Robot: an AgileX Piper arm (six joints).
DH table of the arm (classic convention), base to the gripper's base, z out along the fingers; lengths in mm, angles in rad. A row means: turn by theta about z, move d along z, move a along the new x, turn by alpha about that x. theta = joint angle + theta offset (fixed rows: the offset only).
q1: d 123  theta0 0  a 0  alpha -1.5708
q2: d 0  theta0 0.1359  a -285.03  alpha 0
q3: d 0  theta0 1.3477  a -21.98  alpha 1.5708
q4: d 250.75  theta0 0  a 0  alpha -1.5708
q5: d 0  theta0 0  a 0  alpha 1.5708
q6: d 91  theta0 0  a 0  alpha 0
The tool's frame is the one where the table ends.
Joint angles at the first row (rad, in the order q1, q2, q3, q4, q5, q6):
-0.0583 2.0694 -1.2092 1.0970 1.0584 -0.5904
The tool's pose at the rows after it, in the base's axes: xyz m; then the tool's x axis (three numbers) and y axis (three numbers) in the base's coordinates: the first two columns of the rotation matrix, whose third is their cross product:
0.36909 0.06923 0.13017 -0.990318 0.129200 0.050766 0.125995 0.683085 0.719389
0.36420 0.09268 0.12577 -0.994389 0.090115 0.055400 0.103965 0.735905 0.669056
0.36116 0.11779 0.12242 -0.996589 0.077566 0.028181 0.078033 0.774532 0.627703
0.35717 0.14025 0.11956 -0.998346 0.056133 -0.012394 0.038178 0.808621 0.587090
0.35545 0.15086 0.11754 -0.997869 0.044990 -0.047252 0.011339 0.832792 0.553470
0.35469 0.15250 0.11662 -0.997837 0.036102 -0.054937 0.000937 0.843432 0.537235
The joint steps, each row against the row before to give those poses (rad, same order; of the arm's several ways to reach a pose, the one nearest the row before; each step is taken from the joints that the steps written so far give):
0.0688 0.0000 -0.0001 -0.0859 -0.0472 0.0895
0.0765 0.0000 0.0001 -0.0605 -0.0508 0.0633
0.0805 0.0000 -0.0001 -0.0279 -0.0803 0.0508
0.0739 0.0000 0.0000 -0.0330 -0.0781 0.0389
0.0389 0.0000 0.0001 -0.0346 -0.0555 0.0277
0.0088 0.0000 -0.0001 -0.0241 -0.0120 0.0135

